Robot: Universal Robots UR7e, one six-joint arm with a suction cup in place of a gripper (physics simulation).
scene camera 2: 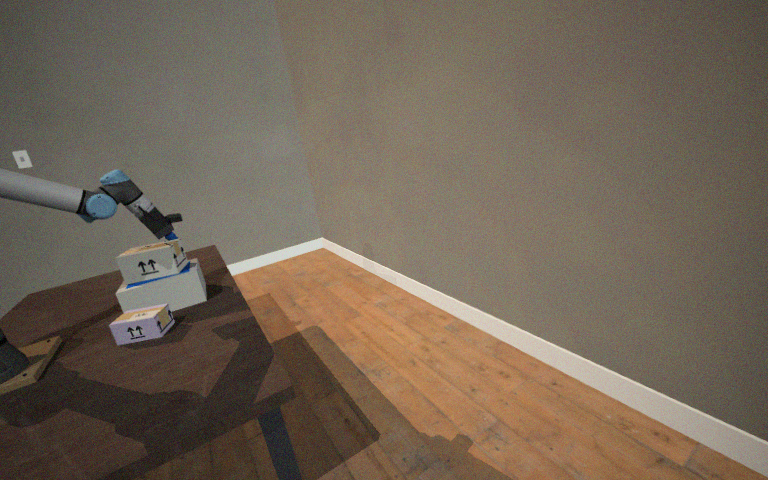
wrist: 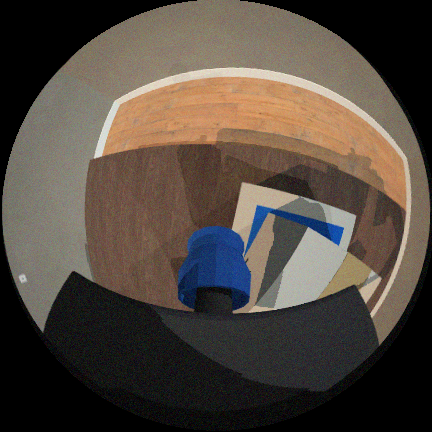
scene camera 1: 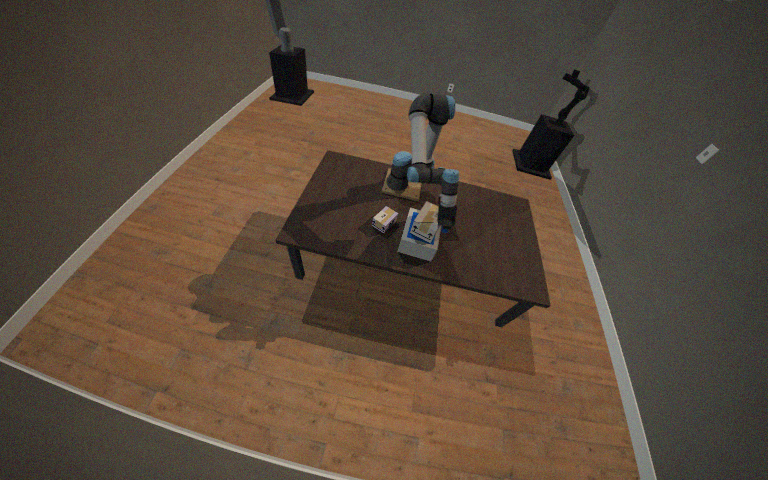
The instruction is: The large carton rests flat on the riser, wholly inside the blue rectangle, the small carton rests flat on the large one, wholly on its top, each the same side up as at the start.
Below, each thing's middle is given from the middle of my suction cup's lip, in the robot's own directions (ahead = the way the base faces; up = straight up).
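Scene:
My suction cup is 50 mm above the large carton point(scene camera 2: 137, 264), 80 mm to the left of it and 70 mm past it. The riser point(scene camera 2: 187, 288) is 160 mm lower than my suction cup, 100 mm to the right of it and 70 mm behind it. As for the small carton point(scene camera 2: 153, 322), it is 190 mm below my suction cup, 320 mm to the right of it and 140 mm behind it. Going by their middles, of the things named here the large carton is the nearest to my suction cup and the small carton is the farthest from it.

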